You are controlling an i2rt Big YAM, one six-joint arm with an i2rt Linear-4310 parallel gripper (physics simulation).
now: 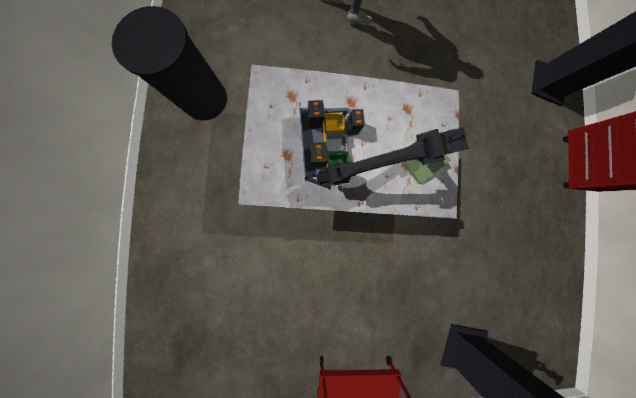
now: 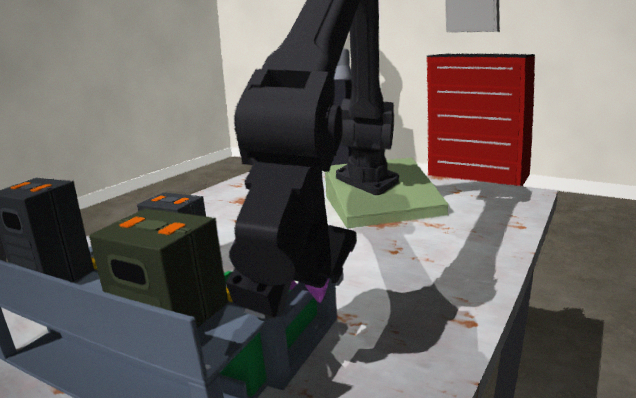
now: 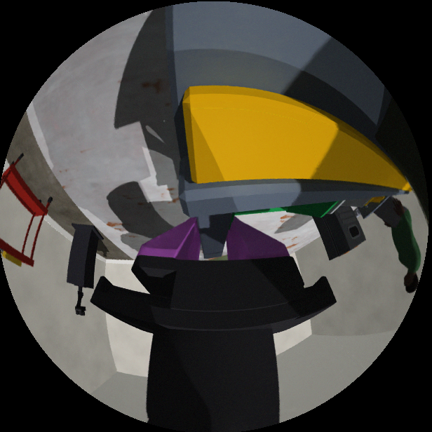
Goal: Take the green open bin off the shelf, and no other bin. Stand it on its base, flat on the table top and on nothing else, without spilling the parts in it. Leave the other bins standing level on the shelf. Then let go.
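Places are measured from the arm's base along level axes (x left, y back, z up), in metres.
Where they show: arm's base at its link origin: [image 1: 425,151] [image 2: 367,179].
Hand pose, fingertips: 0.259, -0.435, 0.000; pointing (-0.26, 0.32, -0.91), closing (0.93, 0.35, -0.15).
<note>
Things, the pixels of their top centre, and the offset from my fingertips, as dx, dy, dz.
- green open bin at its top centre: [image 2: 245,290] [image 1: 335,162] -0.035, -0.071, +0.026
- grey bin at its top centre: [image 1: 333,141] -0.148, -0.110, +0.024
- yellow bin at its top centre: [image 1: 331,122] -0.252, -0.150, +0.024
- olive case at its top centre: [image 2: 151,224] [image 1: 319,152] -0.033, -0.172, +0.142
The green open bin [image 1: 340,158] [image 2: 302,320] [image 3: 320,208] stands at the near end of the blue-grey shelf [image 1: 303,140] [image 2: 125,330] [image 3: 260,30], beside its end side panel. Its contents cannot be made out. The grey bin [image 1: 336,143] and the yellow bin [image 1: 335,122] stand next to it in a row. My gripper [image 2: 306,292] [image 3: 213,216], with purple fingers, is low at that end of the shelf and shut with the shelf's side panel between its fingers. The shelf's edge hides the fingertips, so whether the green bin's wall is also between them cannot be told.
An olive case [image 1: 318,152] [image 2: 135,270] and a dark case [image 1: 315,109] [image 2: 40,230] stand on the shelf. Another dark case [image 1: 356,120] [image 2: 172,202] stands beyond the bins. A yellow bar [image 3: 260,140] runs along the shelf. The arm's pale green base plate [image 1: 422,172] [image 2: 395,210] lies on the table.
</note>
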